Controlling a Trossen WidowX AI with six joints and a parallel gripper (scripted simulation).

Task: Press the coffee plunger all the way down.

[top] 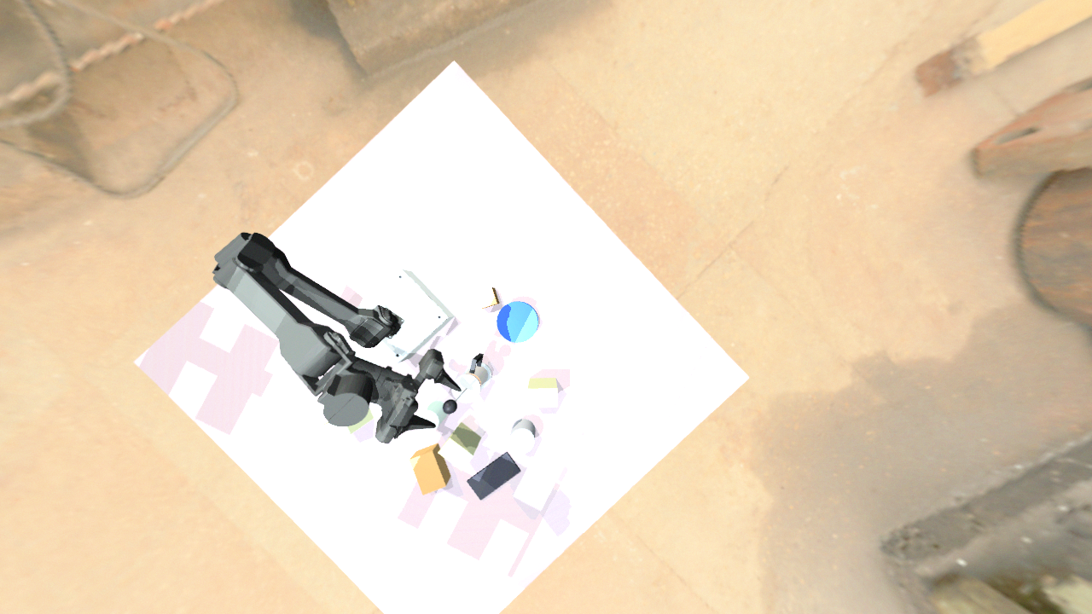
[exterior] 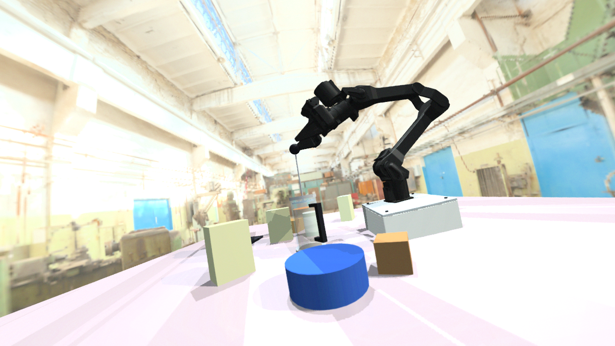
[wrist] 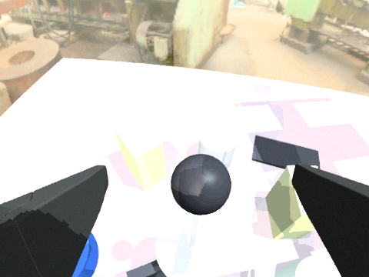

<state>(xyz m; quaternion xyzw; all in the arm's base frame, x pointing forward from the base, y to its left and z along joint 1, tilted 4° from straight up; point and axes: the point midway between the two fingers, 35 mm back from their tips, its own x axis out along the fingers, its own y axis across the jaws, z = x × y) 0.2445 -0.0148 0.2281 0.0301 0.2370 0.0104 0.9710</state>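
Now: gripper tip 10 mm past the coffee press, 20 mm to the right of it and 150 mm above it. Round my gripper tip: white cylinder 210 mm ahead, 60 mm to the right, 250 mm below; then blue cylinder 210 mm to the left, 260 mm below; then brown cube 110 mm behind, 210 mm to the left, 260 mm below.
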